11 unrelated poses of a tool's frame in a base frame.
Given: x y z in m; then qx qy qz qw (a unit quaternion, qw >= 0).
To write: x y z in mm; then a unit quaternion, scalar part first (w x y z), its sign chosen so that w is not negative. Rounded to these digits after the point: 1 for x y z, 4 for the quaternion.
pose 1, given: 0.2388, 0.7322, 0.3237, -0.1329, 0.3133, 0.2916, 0.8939
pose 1, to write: 238.8, 732.2, 323.7, 0.8939, -0.1329, 0.3133, 0.2916
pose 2, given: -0.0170, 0.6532, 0.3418, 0.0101, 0.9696, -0.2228, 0.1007
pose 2, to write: -17.0, 653.2, 341.8, 0.1007, 0.0101, 0.9696, -0.2228
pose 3, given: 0.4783, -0.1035, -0.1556, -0.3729, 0.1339, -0.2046, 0.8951
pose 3, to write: 478.3, -103.5, -155.6, 0.8951, -0.3729, 0.1339, -0.2046
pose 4, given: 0.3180, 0.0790, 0.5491, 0.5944, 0.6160, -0.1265, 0.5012
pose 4, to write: 318.0, 79.0, 549.1, 0.5012, 0.5944, 0.6160, -0.1265
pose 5, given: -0.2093, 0.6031, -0.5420, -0.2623, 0.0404, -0.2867, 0.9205
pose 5, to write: -209.3, 603.1, -542.0, 0.9205, -0.2623, 0.0404, -0.2867
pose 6, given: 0.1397, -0.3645, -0.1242, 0.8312, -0.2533, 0.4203, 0.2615
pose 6, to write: 139.7, -364.5, -124.2, 0.2615, 0.8312, -0.2533, 0.4203
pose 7, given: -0.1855, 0.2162, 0.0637, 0.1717, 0.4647, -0.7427, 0.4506
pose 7, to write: -185.5, 216.2, 63.7, 0.4506, 0.1717, 0.4647, -0.7427
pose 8, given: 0.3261, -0.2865, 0.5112, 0.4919, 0.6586, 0.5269, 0.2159
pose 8, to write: 326.1, -286.5, 511.2, 0.2159, 0.4919, 0.6586, 0.5269
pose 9, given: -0.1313, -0.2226, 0.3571, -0.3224, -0.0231, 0.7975, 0.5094
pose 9, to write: -131.3, -222.6, 357.1, 0.5094, -0.3224, -0.0231, 0.7975
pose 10, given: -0.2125, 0.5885, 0.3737, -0.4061, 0.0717, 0.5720, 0.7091
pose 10, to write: -212.5, 588.5, 373.7, 0.7091, -0.4061, 0.0717, 0.5720
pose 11, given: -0.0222, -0.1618, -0.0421, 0.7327, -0.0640, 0.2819, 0.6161
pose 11, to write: -22.2, -161.8, -42.1, 0.6161, 0.7327, -0.0640, 0.2819
